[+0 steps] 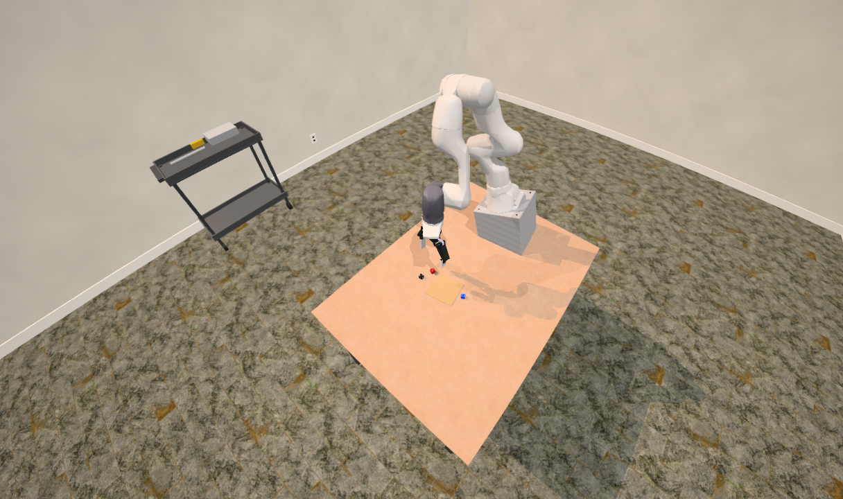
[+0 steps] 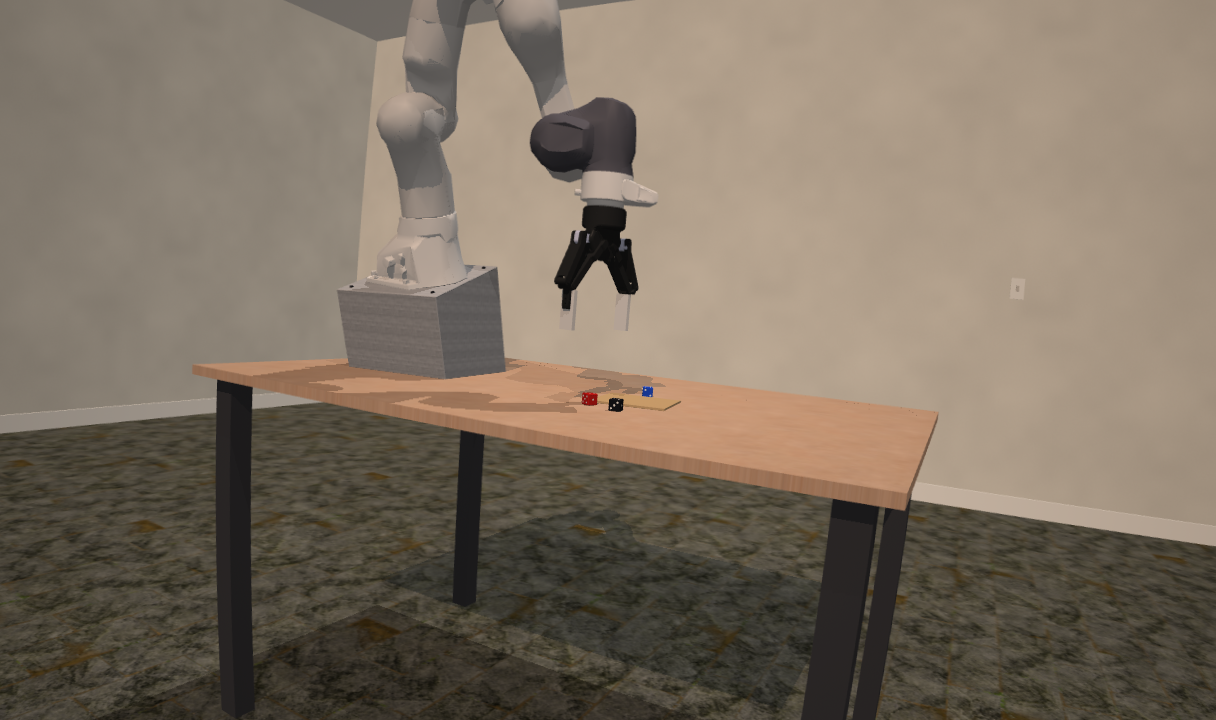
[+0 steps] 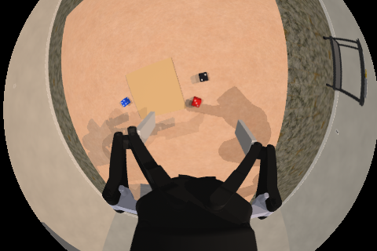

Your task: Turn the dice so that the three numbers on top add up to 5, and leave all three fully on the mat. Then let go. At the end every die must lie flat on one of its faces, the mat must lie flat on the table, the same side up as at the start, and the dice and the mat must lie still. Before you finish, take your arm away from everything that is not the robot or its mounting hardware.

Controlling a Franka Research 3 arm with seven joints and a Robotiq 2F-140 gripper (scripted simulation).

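Right now the red die is 130 mm below my hand. Also, from my hand: blue die (200 mm to the left, 130 mm below, 30 mm ahead); black die (130 mm below, 60 mm ahead, 20 mm to the right); tan mat (140 mm below, 110 mm to the left, 40 mm ahead).
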